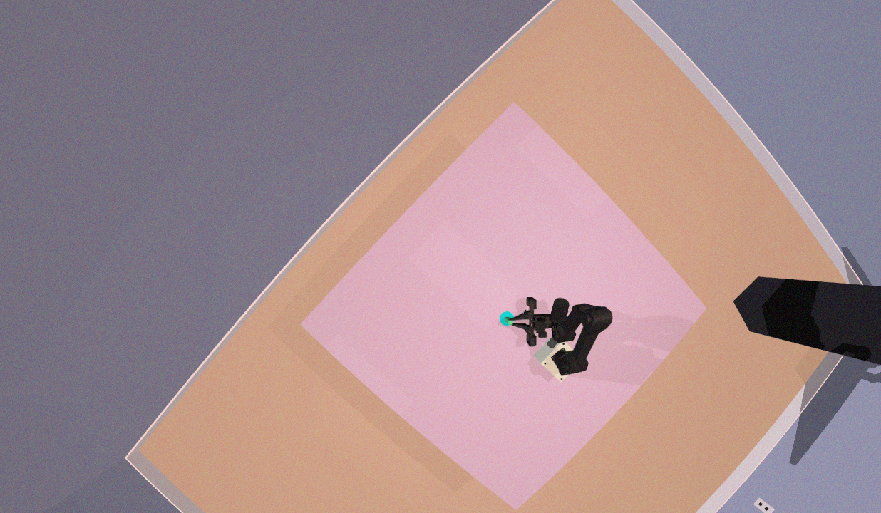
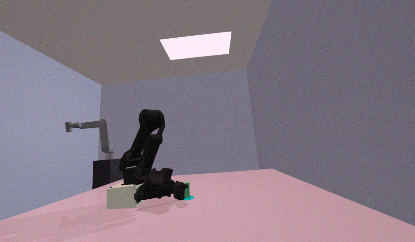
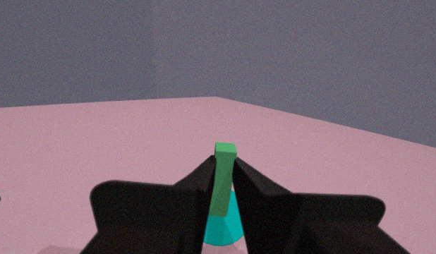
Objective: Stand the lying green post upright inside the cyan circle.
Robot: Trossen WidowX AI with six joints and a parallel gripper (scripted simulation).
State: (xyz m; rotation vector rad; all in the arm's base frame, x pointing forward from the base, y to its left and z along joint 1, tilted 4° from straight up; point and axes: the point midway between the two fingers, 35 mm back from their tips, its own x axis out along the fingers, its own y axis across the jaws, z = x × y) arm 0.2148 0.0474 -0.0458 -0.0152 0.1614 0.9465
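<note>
Right now my gripper tip is 20 mm above the green post. Also, from my gripper tip: cyan circle (60 mm below).
</note>
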